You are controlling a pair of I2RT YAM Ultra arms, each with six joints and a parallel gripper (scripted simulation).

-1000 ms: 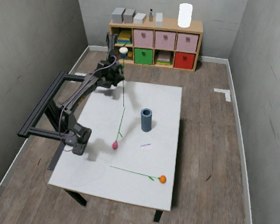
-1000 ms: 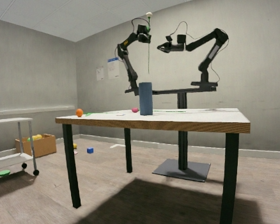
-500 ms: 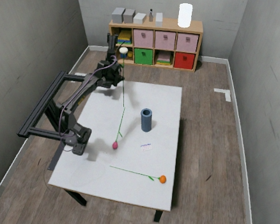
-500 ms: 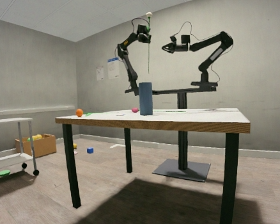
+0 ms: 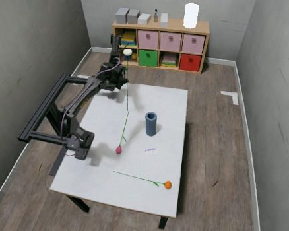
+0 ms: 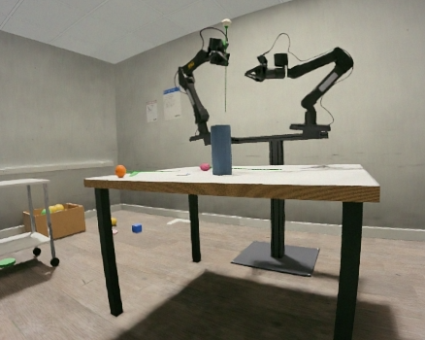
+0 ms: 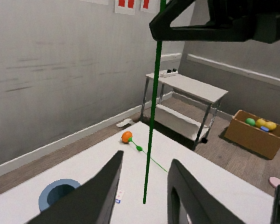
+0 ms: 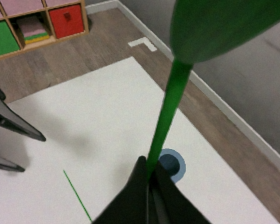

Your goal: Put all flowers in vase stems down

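Observation:
The white flower is 7 cm ahead of my left hand, 7 cm to the right of it and 21 cm above it. Also, from my left hand: orange flower: 37 cm ahead, 49 cm to the right, 47 cm below; then pink flower: 23 cm to the right, 47 cm below; then small printed card: 24 cm ahead, 24 cm to the right, 48 cm below.

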